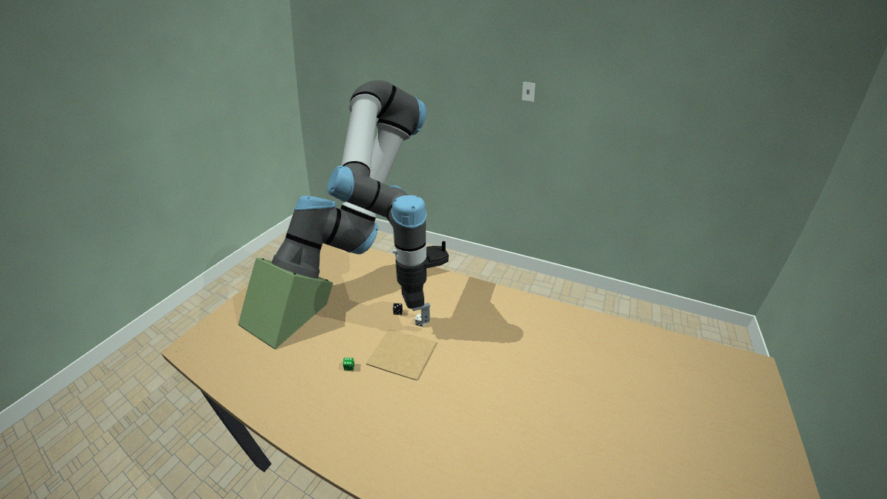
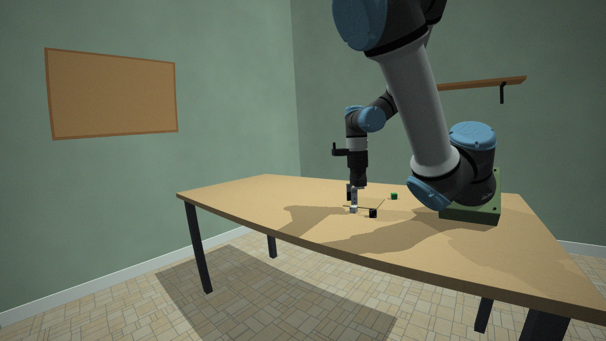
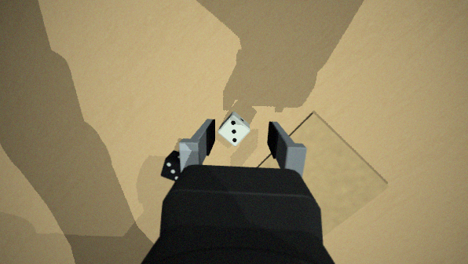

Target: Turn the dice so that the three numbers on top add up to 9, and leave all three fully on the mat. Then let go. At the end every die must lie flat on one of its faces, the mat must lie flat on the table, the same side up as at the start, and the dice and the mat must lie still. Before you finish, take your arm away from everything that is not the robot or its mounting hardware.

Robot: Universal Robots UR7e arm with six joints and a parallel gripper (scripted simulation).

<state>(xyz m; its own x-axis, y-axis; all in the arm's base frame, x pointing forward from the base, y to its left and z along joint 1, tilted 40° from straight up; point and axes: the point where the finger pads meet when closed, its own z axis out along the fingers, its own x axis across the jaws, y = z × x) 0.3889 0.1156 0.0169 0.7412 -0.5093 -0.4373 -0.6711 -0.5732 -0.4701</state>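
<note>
Right now the white die is 40 mm below my hand and 10 mm behind it. Round my hand: green die 230 mm to the right, 80 mm behind, 40 mm below; black die 90 mm behind, 40 mm below, 10 mm to the left; tan mat 120 mm to the right, 50 mm below, 10 mm ahead.
</note>
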